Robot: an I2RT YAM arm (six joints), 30 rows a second.
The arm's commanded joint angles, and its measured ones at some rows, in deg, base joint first. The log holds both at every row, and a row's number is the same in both.
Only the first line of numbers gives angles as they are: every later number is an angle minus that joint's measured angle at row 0.
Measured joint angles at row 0:
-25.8, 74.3, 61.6, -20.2, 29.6, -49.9
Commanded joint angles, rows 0 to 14:
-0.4, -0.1, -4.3, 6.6, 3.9, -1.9
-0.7, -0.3, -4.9, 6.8, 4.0, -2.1
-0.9, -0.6, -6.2, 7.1, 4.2, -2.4
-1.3, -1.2, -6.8, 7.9, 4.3, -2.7
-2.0, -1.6, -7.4, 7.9, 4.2, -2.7
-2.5, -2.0, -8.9, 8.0, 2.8, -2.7
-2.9, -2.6, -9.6, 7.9, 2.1, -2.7
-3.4, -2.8, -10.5, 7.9, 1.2, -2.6
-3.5, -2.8, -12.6, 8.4, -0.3, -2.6
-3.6, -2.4, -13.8, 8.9, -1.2, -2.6
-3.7, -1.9, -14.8, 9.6, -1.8, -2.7
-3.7, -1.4, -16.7, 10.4, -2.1, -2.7
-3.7, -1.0, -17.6, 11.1, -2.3, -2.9
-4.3, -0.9, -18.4, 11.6, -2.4, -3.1
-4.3, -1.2, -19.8, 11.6, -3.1, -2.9
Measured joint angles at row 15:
-2.5, -3.1, -14.0, 11.5, -0.2, -4.0
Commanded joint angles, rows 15 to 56:
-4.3, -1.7, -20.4, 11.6, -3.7, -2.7
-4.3, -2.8, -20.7, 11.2, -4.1, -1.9
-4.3, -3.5, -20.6, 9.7, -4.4, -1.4
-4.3, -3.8, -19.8, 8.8, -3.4, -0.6
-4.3, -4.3, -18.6, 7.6, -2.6, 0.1
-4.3, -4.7, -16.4, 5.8, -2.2, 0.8
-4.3, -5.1, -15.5, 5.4, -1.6, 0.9
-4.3, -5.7, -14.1, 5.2, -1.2, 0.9
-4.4, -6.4, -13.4, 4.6, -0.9, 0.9
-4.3, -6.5, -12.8, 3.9, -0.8, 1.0
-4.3, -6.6, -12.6, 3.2, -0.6, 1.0
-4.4, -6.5, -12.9, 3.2, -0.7, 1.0
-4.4, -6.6, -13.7, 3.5, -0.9, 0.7
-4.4, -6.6, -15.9, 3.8, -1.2, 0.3
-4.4, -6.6, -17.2, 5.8, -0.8, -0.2
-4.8, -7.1, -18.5, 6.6, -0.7, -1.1
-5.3, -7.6, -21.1, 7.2, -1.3, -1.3
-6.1, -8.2, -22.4, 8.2, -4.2, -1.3
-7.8, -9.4, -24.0, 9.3, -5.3, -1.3
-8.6, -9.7, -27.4, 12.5, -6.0, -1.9
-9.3, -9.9, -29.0, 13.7, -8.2, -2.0
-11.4, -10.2, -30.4, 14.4, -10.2, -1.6
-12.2, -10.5, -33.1, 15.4, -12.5, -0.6
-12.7, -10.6, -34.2, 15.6, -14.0, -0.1
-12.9, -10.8, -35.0, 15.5, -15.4, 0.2
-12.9, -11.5, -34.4, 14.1, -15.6, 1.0
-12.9, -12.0, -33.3, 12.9, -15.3, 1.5
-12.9, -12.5, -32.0, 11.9, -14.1, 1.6
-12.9, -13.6, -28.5, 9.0, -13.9, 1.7
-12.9, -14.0, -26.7, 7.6, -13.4, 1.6
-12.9, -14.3, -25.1, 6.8, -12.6, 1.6
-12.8, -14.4, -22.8, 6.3, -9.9, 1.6
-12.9, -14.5, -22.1, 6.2, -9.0, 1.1
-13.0, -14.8, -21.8, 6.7, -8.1, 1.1
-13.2, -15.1, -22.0, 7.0, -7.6, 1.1
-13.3, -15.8, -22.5, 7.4, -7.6, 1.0
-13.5, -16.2, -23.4, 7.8, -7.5, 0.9
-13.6, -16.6, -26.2, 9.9, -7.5, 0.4
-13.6, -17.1, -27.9, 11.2, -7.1, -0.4
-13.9, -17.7, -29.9, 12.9, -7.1, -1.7
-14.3, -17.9, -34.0, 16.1, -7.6, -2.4
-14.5, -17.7, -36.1, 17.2, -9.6, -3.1
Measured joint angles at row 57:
-13.2, -17.2, -27.1, 16.0, -9.1, -2.2
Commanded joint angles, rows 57 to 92:
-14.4, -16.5, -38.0, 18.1, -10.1, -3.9
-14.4, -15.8, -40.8, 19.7, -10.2, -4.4
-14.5, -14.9, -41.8, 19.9, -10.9, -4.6
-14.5, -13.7, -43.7, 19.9, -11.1, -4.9
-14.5, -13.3, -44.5, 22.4, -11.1, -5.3
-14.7, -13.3, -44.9, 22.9, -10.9, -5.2
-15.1, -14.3, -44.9, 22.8, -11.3, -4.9
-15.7, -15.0, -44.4, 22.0, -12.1, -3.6
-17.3, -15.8, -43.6, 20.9, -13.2, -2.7
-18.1, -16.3, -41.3, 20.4, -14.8, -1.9
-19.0, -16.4, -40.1, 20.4, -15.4, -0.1
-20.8, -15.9, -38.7, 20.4, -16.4, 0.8
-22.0, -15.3, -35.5, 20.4, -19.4, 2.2
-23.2, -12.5, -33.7, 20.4, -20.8, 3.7
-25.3, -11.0, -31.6, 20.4, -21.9, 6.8
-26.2, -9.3, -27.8, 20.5, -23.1, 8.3
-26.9, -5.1, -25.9, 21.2, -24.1, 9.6
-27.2, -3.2, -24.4, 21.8, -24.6, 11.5
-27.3, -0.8, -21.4, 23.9, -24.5, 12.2
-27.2, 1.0, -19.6, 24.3, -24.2, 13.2
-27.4, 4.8, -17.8, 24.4, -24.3, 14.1
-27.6, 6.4, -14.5, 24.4, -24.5, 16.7
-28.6, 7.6, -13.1, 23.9, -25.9, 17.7
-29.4, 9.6, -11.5, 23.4, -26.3, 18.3
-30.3, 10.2, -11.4, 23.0, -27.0, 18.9
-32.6, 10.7, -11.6, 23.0, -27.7, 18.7
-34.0, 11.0, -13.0, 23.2, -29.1, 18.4
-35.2, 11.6, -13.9, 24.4, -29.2, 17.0
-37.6, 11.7, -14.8, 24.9, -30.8, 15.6
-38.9, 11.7, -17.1, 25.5, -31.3, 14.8
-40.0, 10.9, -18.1, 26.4, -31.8, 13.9
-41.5, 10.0, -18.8, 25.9, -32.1, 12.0
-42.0, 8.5, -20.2, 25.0, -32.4, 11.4
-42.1, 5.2, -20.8, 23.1, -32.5, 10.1
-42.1, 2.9, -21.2, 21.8, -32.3, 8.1
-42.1, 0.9, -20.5, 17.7, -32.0, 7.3
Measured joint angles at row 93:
-40.1, 3.2, -17.6, 30.5, -36.5, 12.5
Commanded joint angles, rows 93 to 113:
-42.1, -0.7, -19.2, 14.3, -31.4, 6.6
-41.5, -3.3, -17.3, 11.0, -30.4, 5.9
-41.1, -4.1, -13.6, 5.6, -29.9, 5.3
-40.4, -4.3, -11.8, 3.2, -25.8, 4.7
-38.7, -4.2, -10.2, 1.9, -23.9, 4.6
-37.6, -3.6, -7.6, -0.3, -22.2, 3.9
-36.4, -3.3, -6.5, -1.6, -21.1, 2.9
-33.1, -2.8, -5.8, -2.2, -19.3, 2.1
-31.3, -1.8, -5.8, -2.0, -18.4, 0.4
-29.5, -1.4, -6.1, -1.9, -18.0, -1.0
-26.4, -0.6, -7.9, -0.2, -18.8, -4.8
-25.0, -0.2, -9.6, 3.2, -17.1, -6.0
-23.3, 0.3, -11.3, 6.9, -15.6, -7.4
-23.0, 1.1, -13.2, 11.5, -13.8, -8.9
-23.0, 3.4, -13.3, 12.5, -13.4, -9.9
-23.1, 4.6, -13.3, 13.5, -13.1, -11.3
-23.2, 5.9, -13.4, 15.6, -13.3, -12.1
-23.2, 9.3, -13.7, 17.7, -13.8, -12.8
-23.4, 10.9, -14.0, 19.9, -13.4, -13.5
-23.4, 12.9, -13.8, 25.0, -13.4, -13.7
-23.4, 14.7, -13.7, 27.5, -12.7, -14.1
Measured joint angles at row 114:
-23.0, 9.6, -13.6, 12.9, -16.1, -9.9
